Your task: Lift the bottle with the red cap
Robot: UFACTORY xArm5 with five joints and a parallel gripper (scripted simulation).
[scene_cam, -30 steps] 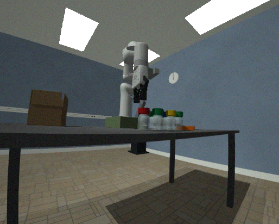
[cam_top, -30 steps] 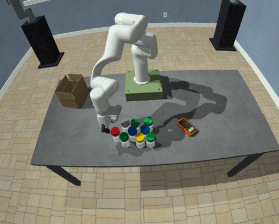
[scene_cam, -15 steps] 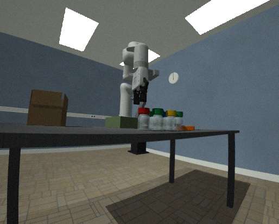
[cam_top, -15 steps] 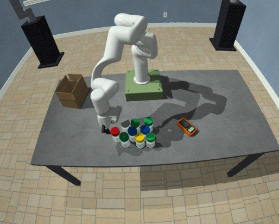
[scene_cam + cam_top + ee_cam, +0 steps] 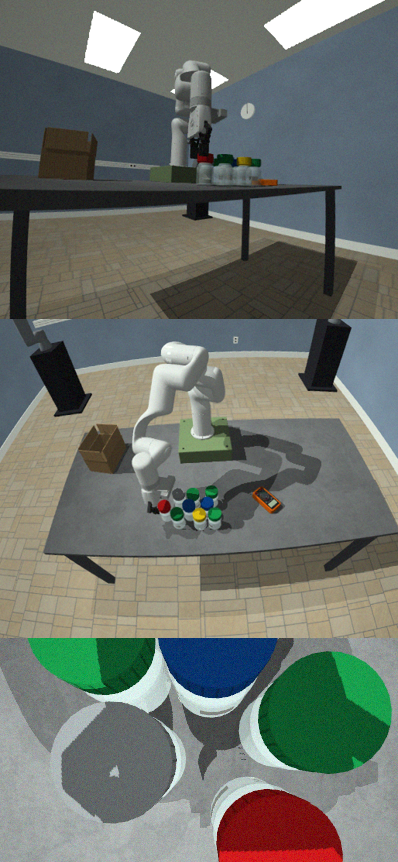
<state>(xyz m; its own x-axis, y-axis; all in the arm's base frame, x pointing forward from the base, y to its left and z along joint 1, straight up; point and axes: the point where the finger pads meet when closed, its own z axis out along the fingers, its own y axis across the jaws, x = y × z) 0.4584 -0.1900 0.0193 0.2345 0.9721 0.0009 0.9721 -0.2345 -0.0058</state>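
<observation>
My hand is 60 mm above the red-capped bottle, 20 mm to the right of it and 10 mm short of it. From my hand the other things lie so: grey-capped bottle: 80 mm to the left, 60 mm below, 60 mm behind; orange multimeter: 480 mm to the left, 90 mm below, 60 mm behind; yellow-capped bottle: 170 mm to the left, 60 mm below, 50 mm ahead.
</observation>
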